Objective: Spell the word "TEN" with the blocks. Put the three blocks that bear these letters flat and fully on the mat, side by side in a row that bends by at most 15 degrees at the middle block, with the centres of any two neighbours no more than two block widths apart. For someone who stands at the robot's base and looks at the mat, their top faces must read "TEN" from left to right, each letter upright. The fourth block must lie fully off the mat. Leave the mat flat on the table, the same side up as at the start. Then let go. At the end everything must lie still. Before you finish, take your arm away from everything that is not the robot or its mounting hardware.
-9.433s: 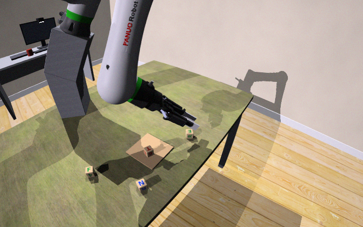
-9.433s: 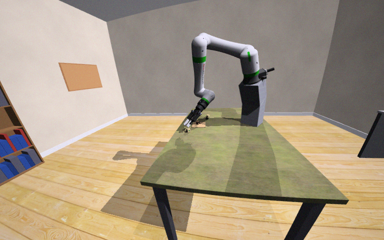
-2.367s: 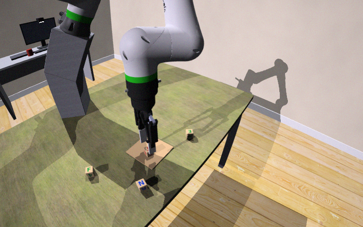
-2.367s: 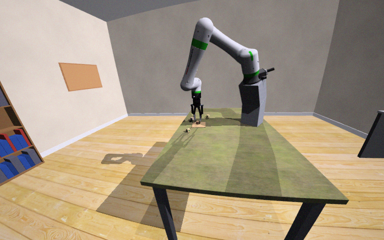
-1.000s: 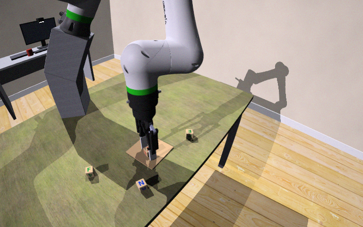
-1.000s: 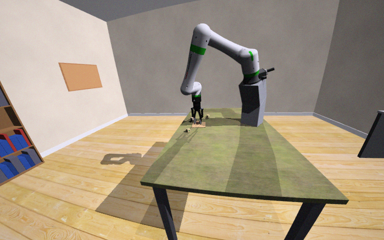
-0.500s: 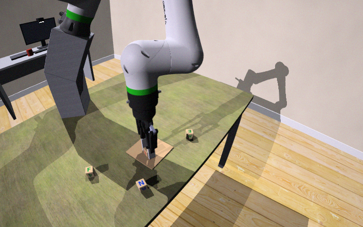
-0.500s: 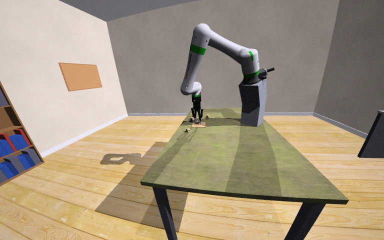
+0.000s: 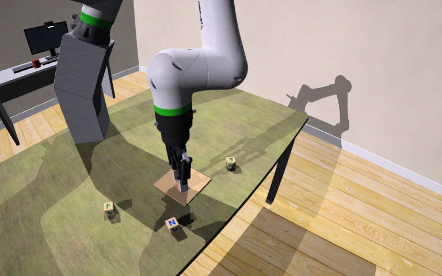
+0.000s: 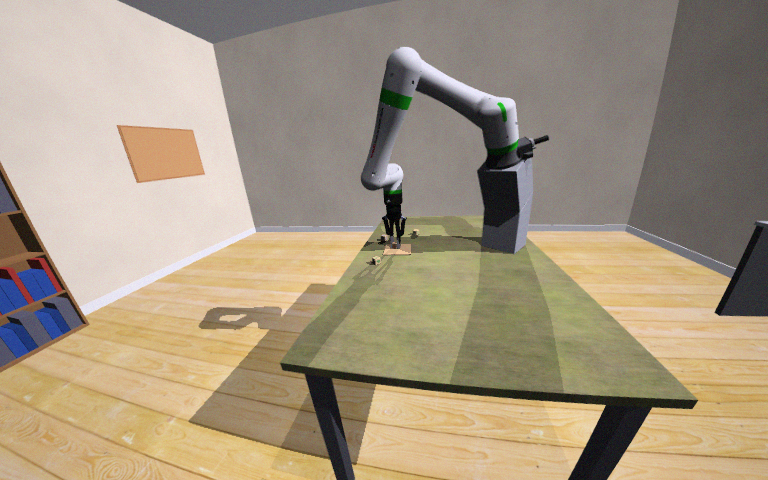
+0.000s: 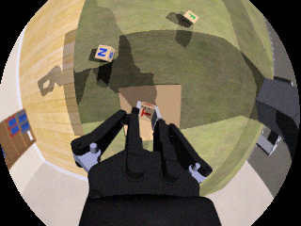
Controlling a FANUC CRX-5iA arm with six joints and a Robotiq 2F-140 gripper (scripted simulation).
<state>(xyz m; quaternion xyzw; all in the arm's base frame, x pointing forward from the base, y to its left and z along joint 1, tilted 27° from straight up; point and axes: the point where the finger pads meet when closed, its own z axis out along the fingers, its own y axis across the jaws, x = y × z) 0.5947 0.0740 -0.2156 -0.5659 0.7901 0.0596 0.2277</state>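
Now: hand 40 mm above the mat, 20 mm to the right of it and 10 mm past it. The rest, counted from my hand: N block (120 mm to the right, 90 mm ahead, 20 mm below); F block (230 mm to the right, 90 mm behind, 20 mm below).
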